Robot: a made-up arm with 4 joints. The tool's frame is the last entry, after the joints. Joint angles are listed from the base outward. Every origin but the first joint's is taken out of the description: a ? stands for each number. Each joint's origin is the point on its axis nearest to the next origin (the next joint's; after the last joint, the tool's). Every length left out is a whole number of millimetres.
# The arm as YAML. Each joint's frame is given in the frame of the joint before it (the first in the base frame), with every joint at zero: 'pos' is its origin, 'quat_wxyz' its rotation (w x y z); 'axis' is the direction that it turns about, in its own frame. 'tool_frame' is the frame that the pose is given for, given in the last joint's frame.
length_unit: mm
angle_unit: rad
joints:
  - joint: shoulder
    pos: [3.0, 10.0, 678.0]
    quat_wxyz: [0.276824, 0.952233, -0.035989, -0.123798]
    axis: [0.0, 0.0, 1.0]
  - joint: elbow
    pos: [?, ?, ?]
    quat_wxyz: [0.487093, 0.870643, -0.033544, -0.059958]
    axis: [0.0, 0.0, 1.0]
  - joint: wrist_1
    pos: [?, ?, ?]
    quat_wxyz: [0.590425, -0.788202, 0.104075, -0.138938]
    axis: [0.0, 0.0, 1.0]
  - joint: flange
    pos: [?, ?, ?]
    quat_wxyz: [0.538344, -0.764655, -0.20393, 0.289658]
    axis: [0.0, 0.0, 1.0]
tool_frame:
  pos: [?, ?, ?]
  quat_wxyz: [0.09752, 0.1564, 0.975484, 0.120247]
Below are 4 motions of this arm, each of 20 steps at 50 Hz.
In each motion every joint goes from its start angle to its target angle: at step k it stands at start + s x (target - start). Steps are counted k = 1, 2, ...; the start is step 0. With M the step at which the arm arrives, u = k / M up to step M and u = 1 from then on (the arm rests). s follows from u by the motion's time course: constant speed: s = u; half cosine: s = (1 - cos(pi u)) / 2; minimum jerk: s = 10 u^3 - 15 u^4 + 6 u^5.
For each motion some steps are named. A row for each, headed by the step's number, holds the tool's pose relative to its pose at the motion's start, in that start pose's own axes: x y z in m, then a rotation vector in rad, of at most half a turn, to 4 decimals.
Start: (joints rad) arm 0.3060 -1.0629 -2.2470 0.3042
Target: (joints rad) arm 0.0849 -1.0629 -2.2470 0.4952
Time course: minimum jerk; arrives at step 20
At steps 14, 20:
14: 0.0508 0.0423 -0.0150 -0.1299 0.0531 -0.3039
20: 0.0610 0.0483 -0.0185 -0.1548 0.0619 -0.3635

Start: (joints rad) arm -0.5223 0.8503 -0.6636 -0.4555
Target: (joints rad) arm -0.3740 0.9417 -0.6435 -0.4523
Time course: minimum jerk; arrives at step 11
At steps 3, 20:
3: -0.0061 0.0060 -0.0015 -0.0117 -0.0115 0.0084
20: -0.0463 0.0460 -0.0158 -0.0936 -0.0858 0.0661

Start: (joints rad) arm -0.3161 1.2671 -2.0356 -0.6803
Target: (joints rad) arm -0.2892 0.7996 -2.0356 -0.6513
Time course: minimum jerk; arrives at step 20
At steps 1, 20:
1: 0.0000 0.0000 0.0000 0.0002 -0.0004 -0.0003
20: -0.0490 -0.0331 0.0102 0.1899 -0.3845 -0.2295

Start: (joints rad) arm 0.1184 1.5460 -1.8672 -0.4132
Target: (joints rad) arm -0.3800 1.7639 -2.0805 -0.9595
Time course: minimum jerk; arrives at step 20
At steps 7, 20:
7: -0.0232 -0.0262 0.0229 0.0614 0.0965 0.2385
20: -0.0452 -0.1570 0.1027 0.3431 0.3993 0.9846

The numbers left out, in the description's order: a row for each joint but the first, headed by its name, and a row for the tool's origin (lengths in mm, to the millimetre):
elbow: 0.0 -217.0 0.0
wrist_1: 41.0 65.0 0.0
flange: 96.0 -113.0 0.0
tool: 49.0 194.0 0.0

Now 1 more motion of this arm.
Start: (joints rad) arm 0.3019 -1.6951 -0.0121 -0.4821
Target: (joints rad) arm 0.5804 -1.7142 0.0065 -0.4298
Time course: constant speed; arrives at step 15
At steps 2, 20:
2: 0.0059 -0.0091 -0.0024 -0.0024 0.0078 -0.0440
20: 0.0353 -0.0742 -0.0197 -0.0193 0.0625 -0.3295

